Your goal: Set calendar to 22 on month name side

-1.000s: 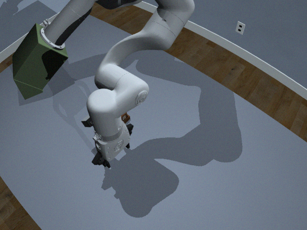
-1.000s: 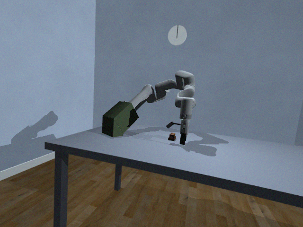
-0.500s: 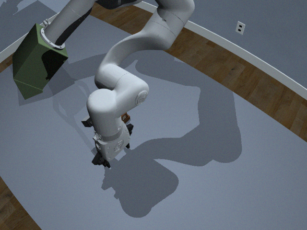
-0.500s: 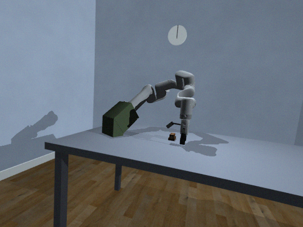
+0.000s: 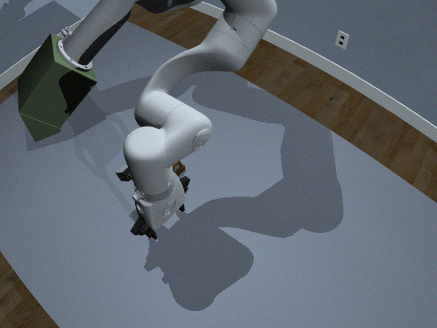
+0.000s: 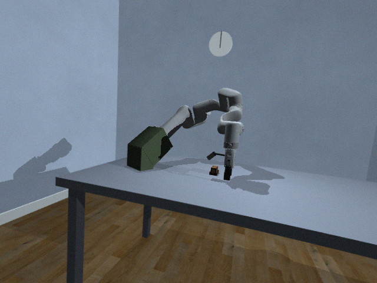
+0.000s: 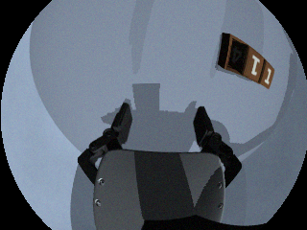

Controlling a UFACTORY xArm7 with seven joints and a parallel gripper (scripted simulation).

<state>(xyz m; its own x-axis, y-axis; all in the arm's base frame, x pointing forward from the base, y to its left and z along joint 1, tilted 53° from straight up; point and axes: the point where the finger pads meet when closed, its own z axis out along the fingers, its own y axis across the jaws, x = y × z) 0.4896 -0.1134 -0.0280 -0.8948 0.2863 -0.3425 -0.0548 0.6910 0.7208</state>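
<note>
Right now the brown cube is 90 mm behind my hand and 110 mm to the left of it. Round my hand: brown tray (100 mm behind, 100 mm to the left, 20 mm below).
</note>
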